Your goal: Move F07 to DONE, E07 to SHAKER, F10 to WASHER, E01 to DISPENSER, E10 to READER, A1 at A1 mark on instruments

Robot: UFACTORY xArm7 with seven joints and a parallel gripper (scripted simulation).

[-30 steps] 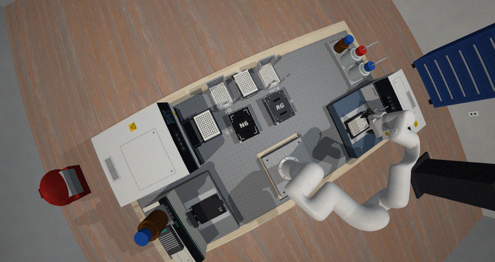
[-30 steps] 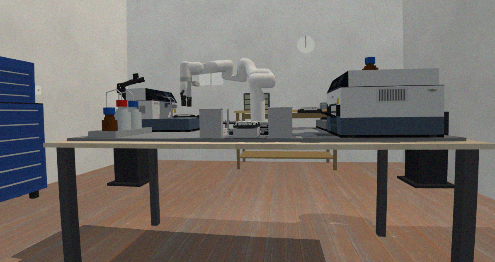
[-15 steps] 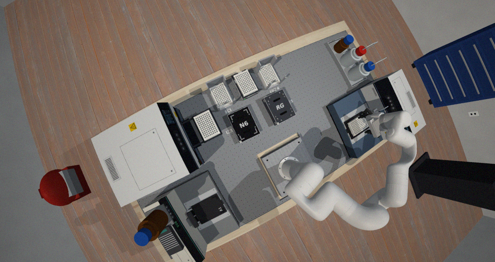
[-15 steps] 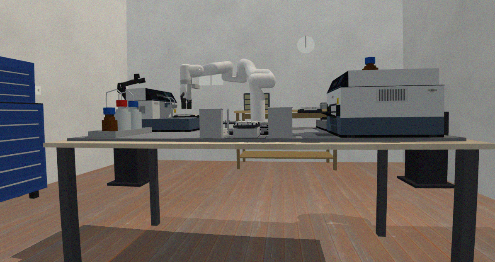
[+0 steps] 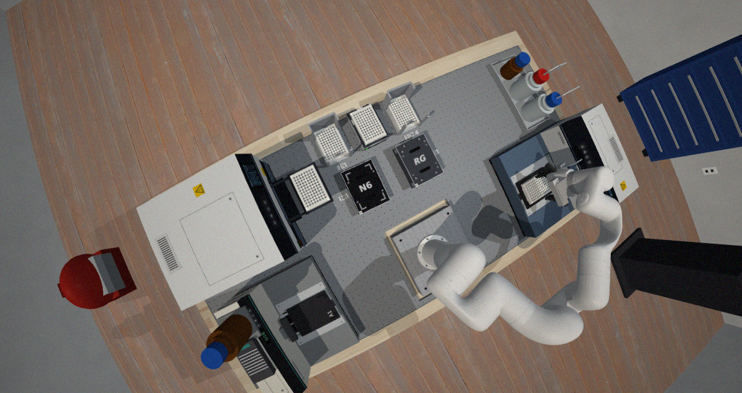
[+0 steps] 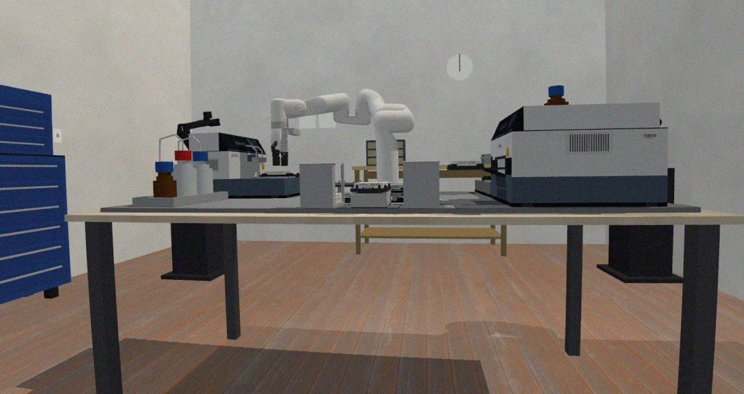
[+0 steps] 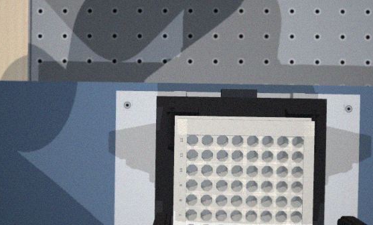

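The washer nest lies 50 mm below my hand. Also, from my hand: washer housing: 250 mm to the right, 40 mm below; blue washer base: 30 mm to the right, 100 mm below; regrip nest RG: 310 mm ahead, 370 mm to the left, 90 mm below.
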